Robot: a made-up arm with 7 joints. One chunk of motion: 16 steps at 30 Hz.
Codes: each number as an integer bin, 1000 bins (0 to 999) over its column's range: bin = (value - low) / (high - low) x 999, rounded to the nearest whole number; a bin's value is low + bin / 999 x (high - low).
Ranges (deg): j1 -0.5..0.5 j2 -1..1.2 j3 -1.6..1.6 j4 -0.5..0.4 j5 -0.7..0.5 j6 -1..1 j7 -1.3..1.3
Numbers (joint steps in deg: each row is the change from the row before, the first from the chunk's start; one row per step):
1: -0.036 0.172 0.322 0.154 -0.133 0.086 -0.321
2: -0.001 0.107 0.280 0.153 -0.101 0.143 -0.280
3: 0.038 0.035 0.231 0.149 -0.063 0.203 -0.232
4: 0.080 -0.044 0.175 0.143 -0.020 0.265 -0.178
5: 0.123 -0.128 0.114 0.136 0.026 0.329 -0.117
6: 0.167 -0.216 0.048 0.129 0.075 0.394 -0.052
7: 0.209 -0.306 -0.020 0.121 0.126 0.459 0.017
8: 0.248 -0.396 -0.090 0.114 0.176 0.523 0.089
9: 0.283 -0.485 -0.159 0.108 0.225 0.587 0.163
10: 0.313 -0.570 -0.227 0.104 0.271 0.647 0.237
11: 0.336 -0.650 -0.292 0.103 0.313 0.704 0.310
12: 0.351 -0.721 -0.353 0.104 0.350 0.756 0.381
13: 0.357 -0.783 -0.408 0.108 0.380 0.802 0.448
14: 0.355 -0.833 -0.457 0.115 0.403 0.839 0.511
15: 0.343 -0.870 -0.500 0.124 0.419 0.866 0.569
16: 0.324 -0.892 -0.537 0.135 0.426 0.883 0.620
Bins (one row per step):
1: 464 532 600 726 472 542 376
2: 499 503 587 725 499 571 392
3: 537 470 572 720 530 601 410
4: 579 434 554 714 566 632 431
5: 622 396 535 706 604 664 455
6: 666 356 514 698 645 696 480
7: 708 315 493 689 688 729 506
8: 747 274 471 682 729 761 534
9: 782 234 450 675 770 793 562
10: 812 195 429 670 808 823 591
11: 835 159 408 669 843 851 619
12: 850 127 389 670 874 877 646
13: 856 99 372 675 899 900 672
14: 854 76 357 683 918 919 696
15: 842 59 343 693 932 932 718
16: 823 49 332 705 937 941 738

